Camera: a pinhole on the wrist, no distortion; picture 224 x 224 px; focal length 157.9 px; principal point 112.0 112.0 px. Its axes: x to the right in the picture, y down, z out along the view. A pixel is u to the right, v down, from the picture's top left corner.
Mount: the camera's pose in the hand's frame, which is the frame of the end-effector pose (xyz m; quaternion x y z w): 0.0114 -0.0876 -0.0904 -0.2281 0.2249 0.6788 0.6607
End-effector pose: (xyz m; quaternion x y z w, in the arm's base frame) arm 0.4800 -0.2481 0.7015 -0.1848 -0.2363 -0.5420 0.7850
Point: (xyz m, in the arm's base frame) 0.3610 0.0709 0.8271
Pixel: 39 208
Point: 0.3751 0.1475 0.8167
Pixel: 54 219
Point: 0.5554 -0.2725 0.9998
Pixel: 73 14
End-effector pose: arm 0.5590 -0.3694 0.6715 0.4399 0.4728 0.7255 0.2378
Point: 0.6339 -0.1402 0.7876
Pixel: 56 14
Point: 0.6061 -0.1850 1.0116
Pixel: 142 14
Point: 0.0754 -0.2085 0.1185
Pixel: behind the camera
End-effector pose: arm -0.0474 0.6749 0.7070 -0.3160 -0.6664 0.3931 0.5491
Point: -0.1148 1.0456 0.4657
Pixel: outside the picture
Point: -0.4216 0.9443 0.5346
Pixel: 122 51
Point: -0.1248 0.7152 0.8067
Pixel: 20 8
